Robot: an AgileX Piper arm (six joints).
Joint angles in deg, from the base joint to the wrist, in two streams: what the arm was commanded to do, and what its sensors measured. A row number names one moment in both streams.
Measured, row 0:
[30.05, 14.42, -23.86, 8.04, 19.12, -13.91]
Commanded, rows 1 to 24:
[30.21, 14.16, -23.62, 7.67, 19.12, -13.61]
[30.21, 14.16, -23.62, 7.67, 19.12, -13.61]
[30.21, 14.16, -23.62, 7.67, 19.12, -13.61]
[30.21, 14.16, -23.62, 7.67, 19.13, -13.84]
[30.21, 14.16, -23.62, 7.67, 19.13, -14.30]
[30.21, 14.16, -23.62, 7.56, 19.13, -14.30]
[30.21, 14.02, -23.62, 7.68, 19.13, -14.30]
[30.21, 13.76, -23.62, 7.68, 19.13, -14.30]
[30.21, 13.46, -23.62, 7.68, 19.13, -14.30]
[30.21, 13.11, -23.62, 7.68, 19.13, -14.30]
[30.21, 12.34, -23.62, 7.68, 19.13, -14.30]
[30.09, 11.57, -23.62, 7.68, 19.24, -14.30]
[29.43, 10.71, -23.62, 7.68, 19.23, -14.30]
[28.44, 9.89, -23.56, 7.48, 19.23, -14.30]
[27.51, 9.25, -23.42, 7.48, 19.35, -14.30]
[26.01, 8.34, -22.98, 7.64, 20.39, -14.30]
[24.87, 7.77, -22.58, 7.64, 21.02, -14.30]
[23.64, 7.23, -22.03, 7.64, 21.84, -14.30]
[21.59, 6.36, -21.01, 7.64, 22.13, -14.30]
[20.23, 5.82, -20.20, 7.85, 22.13, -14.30]
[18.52, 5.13, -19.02, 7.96, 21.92, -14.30]
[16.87, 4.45, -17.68, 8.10, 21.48, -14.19]
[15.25, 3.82, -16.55, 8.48, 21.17, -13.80]
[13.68, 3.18, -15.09, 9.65, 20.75, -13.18]
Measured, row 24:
[19.25, 5.49, -19.43, 7.94, 21.33, -14.04]
